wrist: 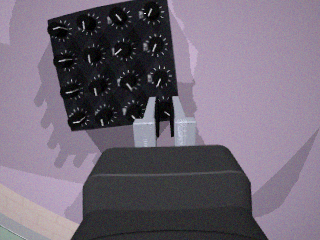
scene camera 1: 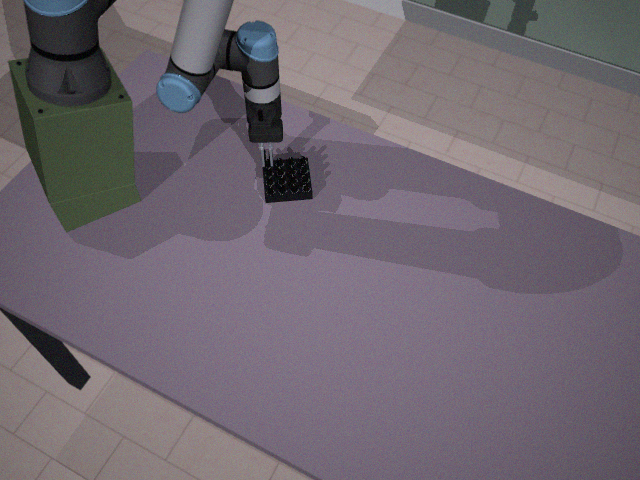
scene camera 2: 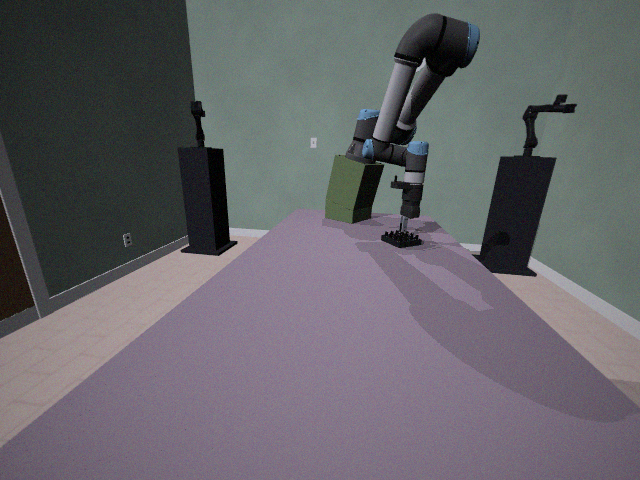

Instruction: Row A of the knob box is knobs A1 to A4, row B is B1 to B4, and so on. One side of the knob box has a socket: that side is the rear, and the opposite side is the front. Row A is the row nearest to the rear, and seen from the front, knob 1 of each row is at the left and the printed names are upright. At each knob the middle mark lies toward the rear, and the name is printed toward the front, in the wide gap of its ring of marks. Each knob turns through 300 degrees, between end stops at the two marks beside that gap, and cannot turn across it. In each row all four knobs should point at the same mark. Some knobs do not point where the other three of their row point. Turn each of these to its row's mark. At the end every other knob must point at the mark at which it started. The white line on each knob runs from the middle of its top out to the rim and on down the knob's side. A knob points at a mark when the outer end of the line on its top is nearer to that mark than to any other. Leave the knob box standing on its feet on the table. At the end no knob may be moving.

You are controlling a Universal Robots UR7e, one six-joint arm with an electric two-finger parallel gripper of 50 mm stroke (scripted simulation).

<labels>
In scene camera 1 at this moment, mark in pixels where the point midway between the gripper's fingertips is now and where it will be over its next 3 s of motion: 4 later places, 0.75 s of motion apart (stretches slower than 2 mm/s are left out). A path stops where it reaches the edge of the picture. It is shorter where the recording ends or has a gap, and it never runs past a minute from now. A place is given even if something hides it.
My gripper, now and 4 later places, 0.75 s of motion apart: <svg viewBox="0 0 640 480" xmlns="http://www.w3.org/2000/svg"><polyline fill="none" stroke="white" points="267,163 267,154 274,158 280,164 280,171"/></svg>
</labels>
